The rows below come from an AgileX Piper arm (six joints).
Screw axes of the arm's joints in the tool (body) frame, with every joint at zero. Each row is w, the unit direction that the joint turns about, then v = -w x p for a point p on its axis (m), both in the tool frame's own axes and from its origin. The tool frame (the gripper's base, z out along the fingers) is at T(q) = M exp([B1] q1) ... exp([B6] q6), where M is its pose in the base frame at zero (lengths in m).
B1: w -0.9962 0 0.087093 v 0 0.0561 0
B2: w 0 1 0 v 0.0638 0 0.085
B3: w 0 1 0 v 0.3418 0 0.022
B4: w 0 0 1 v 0 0 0
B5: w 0 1 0 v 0.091 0 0
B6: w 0 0 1 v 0 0 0
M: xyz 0.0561 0 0.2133 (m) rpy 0 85.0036 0 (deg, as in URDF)
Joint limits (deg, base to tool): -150..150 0..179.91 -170..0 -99.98..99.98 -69.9..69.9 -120..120
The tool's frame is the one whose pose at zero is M.
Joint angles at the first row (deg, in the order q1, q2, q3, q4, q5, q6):
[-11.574, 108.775, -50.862, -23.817, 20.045, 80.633]
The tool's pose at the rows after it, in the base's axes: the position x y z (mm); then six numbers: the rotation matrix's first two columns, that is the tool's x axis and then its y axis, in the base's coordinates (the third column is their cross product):
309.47 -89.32 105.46 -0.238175 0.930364 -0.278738 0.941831 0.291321 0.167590
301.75 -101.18 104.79 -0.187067 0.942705 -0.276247 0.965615 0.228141 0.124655
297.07 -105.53 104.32 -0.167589 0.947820 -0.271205 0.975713 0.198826 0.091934
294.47 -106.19 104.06 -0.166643 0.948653 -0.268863 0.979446 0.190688 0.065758
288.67 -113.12 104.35 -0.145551 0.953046 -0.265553 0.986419 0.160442 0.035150
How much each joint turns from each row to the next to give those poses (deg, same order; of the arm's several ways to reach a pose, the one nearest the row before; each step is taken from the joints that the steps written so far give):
[-1.916, -0.051, 0.000, -1.180, 2.373, 2.043]
[-1.992, 0.001, -0.001, -0.851, 2.895, 1.887]
[-0.769, 0.000, 0.001, 0.133, 2.102, 0.324]
[-0.075, 0.001, -0.001, -0.001, 1.569, 0.002]
[-1.343, -0.137, 0.064, 0.126, 1.885, -0.176]

